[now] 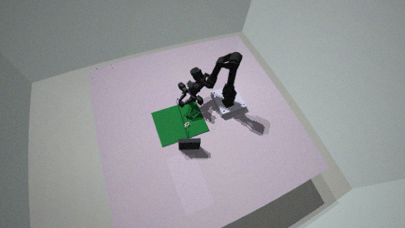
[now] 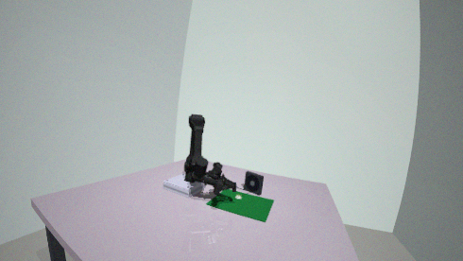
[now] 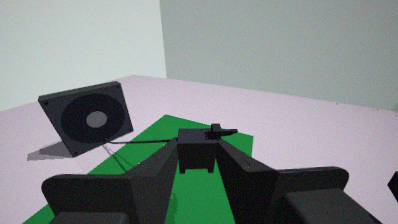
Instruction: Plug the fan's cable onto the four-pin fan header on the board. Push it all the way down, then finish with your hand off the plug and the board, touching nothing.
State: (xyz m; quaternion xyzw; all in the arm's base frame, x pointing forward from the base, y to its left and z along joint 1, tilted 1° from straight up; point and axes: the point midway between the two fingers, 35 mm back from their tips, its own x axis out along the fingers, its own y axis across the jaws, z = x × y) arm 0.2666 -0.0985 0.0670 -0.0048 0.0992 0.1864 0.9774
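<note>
My gripper tip is 1 cm above the black fan plug. Also, from my gripper tip: white four-pin fan header: 11 cm below, 10 cm to the left; green board: 13 cm below, 6 cm to the left, 4 cm ahead; black fan: 22 cm to the left, 5 cm below, 5 cm ahead.
</note>
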